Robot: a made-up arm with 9 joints. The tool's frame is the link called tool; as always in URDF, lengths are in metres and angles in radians. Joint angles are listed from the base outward. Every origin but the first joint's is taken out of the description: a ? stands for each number. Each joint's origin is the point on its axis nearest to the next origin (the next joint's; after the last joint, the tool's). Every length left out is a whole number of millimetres.
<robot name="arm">
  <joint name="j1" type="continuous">
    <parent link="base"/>
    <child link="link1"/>
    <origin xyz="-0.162 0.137 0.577" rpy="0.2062 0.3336 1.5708"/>
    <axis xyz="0 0 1"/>
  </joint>
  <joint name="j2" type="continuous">
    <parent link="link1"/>
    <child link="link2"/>
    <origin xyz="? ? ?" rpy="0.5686 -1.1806 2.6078"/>
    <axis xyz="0 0 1"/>
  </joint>
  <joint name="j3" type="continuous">
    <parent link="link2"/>
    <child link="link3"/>
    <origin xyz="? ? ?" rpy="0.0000 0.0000 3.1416"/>
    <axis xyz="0 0 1"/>
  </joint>
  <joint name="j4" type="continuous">
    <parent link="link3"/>
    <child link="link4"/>
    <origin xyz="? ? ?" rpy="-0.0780 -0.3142 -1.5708"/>
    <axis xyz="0 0 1"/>
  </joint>
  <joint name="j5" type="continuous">
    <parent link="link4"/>
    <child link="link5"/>
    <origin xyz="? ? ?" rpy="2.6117 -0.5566 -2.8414"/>
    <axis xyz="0 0 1"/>
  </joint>
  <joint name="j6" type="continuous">
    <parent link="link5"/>
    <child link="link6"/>
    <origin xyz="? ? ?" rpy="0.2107 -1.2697 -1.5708"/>
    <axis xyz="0 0 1"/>
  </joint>
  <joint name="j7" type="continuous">
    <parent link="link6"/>
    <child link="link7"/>
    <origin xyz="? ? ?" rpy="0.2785 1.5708 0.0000"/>
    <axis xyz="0 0 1"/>
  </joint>
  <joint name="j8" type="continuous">
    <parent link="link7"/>
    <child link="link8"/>
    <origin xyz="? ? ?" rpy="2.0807 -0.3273 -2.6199"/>
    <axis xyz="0 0 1"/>
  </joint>
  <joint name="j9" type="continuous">
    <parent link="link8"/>
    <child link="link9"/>
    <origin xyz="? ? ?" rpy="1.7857 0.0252 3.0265"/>
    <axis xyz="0 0 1"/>
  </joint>
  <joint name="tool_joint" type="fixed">
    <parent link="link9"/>
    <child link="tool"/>
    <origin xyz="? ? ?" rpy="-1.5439 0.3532 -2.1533"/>
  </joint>
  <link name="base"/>
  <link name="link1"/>
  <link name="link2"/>
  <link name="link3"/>
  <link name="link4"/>
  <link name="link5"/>
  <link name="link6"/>
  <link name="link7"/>
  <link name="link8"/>
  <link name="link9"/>
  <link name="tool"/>
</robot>
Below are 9 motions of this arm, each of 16 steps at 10 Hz.
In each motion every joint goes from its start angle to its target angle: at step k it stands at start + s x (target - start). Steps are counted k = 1, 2, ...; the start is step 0. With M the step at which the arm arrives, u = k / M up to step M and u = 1 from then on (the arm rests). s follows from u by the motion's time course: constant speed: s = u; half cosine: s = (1 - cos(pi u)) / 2; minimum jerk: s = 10 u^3 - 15 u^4 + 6 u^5.
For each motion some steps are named. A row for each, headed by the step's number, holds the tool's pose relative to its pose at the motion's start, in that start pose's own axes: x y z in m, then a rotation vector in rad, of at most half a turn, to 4 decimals.
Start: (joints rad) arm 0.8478 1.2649 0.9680 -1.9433 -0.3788 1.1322 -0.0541 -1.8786 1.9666
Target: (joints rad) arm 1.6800 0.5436 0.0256 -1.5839 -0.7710 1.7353 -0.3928 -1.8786 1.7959
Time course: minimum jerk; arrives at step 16
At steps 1, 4, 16:
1: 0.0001 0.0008 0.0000 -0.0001 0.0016 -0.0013
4: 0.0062 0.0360 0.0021 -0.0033 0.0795 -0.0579
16: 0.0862 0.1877 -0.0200 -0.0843 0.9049 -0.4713

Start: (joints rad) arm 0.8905 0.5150 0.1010 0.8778 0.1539 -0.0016 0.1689 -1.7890 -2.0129
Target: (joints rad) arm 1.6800 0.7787 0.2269 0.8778 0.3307 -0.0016 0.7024 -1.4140 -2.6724
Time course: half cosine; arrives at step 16
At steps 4, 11, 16:
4: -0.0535 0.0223 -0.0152 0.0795 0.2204 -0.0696
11: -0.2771 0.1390 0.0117 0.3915 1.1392 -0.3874
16: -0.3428 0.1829 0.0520 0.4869 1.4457 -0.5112

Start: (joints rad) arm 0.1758 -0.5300 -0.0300 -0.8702 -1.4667 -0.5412 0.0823 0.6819 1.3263
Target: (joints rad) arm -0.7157 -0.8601 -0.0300 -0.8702 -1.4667 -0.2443 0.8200 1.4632 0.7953
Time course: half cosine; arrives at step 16
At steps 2, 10, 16:
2: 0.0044 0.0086 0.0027 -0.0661 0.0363 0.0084
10: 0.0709 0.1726 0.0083 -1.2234 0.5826 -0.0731
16: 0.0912 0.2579 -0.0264 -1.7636 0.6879 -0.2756

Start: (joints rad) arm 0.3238 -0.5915 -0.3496 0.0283 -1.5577 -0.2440 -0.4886 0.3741 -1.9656
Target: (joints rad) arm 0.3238 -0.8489 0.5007 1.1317 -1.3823 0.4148 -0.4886 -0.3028 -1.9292
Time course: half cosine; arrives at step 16
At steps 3, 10, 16:
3: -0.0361 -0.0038 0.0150 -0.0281 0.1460 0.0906
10: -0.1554 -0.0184 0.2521 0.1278 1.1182 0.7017
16: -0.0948 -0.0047 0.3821 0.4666 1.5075 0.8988

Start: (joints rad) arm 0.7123 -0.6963 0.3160 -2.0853 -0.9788 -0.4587 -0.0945 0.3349 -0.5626
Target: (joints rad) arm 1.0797 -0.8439 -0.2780 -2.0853 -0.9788 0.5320 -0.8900 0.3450 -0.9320
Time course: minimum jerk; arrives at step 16
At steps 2, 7, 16:
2: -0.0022 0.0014 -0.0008 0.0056 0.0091 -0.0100
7: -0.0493 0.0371 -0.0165 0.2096 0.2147 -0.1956
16: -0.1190 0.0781 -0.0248 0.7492 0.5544 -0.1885

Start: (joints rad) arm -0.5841 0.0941 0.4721 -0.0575 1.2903 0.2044 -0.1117 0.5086 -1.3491
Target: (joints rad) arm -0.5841 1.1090 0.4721 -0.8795 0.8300 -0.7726 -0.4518 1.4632 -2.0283
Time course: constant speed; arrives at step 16
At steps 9, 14, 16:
9: -0.0672 -0.0505 0.0119 -0.2920 0.5711 -0.8247
14: -0.0691 -0.0764 0.0253 -0.4249 0.6062 -1.2701
16: -0.0636 -0.0897 0.0310 -0.4696 0.5622 -1.4209

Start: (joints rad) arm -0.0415 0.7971 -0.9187 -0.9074 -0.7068 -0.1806 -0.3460 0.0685 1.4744
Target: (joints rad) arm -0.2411 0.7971 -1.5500 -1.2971 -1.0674 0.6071 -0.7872 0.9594 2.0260
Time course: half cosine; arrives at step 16
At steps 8, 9, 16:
8: 0.0365 0.0302 0.0619 -0.5392 -0.0163 0.3858
9: 0.0387 0.0395 0.0752 -0.6252 -0.0104 0.4634
16: 0.0276 0.0872 0.1227 -0.9034 0.0468 0.7857

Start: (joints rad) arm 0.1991 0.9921 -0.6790 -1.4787 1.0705 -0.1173 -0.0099 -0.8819 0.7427
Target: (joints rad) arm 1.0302 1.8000 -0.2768 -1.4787 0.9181 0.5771 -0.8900 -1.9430 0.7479
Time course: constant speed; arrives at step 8
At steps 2, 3, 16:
2: -0.1116 0.0236 0.0531 0.0236 0.3585 -0.4446
3: -0.1553 0.0443 0.0870 0.0071 0.5130 -0.6769
16: -0.2509 0.1748 0.3013 -0.4626 1.1486 -1.5909

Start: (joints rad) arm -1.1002 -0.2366 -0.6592 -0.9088 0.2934 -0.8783 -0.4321 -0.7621 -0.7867
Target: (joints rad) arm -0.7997 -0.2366 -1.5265 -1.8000 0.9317 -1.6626 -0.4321 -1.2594 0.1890
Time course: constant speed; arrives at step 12
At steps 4, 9, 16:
4: -0.0184 -0.0804 0.0618 -0.7863 -0.4958 0.1026
9: -0.1219 -0.0563 0.1332 -1.7128 -0.8643 0.1744
16: -0.1947 0.0057 0.1035 -2.2219 -0.9382 0.1572

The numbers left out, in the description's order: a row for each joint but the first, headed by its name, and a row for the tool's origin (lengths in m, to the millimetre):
j2: -0.292 0.148 0.000
j3: 0.018 0.007 0.000
j4: 0.016 0.077 0.000
j5: 0.223 0.039 0.000
j6: -0.030 0.064 0.000
j7: -0.044 0.084 0.000
j8: -0.015 0.017 0.000
j9: -0.044 -0.023 0.000
tool: -0.071 0.061 0.000

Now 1 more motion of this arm.
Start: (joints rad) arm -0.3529 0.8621 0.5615 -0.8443 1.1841 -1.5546 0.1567 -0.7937 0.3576
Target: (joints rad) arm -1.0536 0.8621 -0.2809 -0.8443 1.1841 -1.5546 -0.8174 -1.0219 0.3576
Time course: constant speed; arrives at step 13
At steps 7, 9, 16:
7: 0.0398 0.0277 0.0565 -0.5010 0.4616 -0.3715
9: 0.0590 0.0440 0.0725 -0.6499 0.5671 -0.5155
16: 0.1095 0.0835 0.0954 -0.9624 0.7256 -0.8335

